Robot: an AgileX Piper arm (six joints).
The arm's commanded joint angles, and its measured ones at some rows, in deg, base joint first. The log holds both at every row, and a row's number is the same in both.
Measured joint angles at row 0:
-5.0, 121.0, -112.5, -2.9, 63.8, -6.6
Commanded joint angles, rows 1 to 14:
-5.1, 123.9, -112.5, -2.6, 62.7, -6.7
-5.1, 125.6, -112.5, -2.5, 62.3, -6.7
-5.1, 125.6, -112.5, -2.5, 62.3, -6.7
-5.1, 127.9, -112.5, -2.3, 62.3, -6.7
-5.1, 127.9, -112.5, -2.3, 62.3, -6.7
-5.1, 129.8, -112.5, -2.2, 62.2, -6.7
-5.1, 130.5, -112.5, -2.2, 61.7, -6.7
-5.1, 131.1, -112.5, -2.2, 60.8, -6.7
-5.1, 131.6, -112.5, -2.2, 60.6, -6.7
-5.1, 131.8, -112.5, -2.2, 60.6, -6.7
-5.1, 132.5, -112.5, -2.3, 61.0, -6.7
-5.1, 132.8, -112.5, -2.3, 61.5, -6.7
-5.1, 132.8, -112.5, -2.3, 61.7, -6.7
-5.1, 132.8, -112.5, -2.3, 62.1, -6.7
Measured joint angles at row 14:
-5.0, 132.6, -112.5, -2.6, 61.4, -6.6
